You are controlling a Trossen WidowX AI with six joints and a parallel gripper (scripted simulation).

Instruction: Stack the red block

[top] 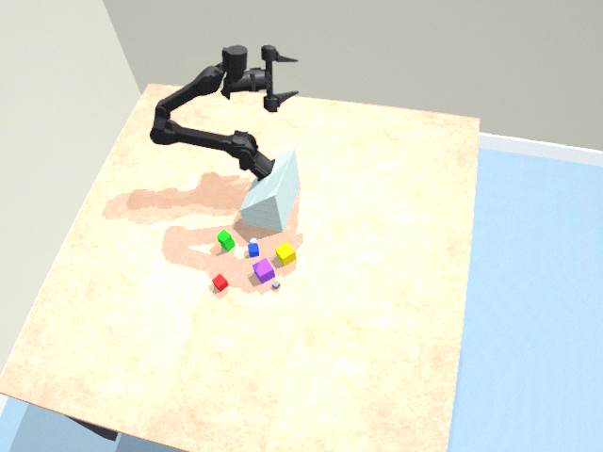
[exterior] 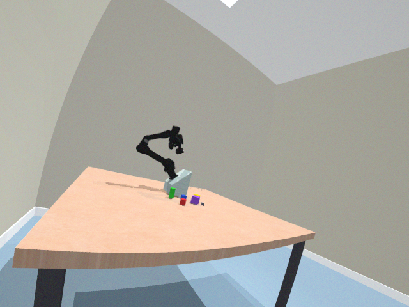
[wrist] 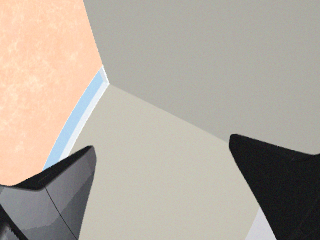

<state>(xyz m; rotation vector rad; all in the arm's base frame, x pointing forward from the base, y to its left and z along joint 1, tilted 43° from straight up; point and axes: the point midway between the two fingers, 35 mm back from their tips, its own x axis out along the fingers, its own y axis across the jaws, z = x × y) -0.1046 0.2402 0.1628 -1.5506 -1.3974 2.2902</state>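
My gripper tip is now 50 cm short of the red block, 17 cm to the left of it and 36 cm above it. From my gripper tip the other things lie so: blue block (38 cm ahead, 10 cm to the right, 36 cm below); then purple block (45 cm ahead, 5 cm to the right, 35 cm below); then yellow block (38 cm ahead, 36 cm below).
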